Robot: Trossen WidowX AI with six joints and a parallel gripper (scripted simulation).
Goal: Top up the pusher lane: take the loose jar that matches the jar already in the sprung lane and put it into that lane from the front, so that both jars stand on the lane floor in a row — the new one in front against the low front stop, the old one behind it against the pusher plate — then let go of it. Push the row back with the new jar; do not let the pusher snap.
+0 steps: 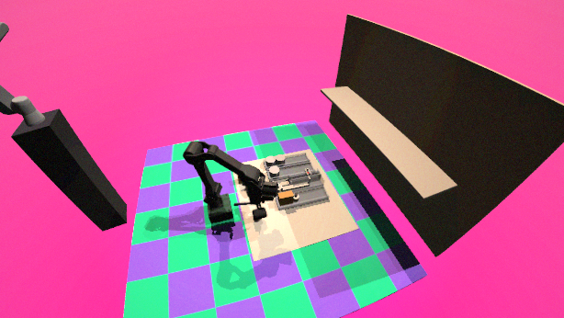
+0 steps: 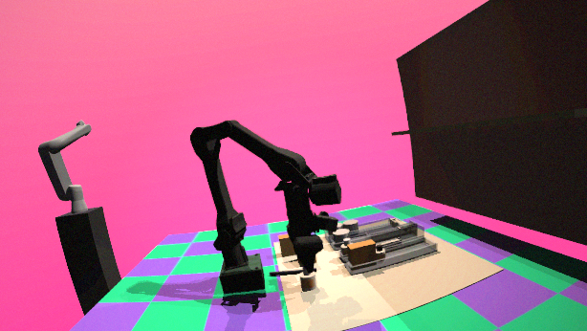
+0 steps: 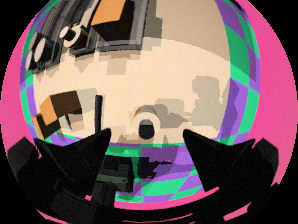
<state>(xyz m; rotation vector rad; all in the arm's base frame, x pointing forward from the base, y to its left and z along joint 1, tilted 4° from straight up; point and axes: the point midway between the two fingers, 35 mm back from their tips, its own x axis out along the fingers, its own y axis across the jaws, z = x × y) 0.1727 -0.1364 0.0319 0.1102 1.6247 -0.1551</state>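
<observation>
The brown box is 17 cm ahead of my gripper tip, 3 cm below it and 2 cm to the left of it. The rest, counted from my gripper tip: black rod: 11 cm to the left, 6 cm below, 1 cm behind; then shelf wall: 77 cm ahead, 33 cm above, 2 cm to the right.
</observation>
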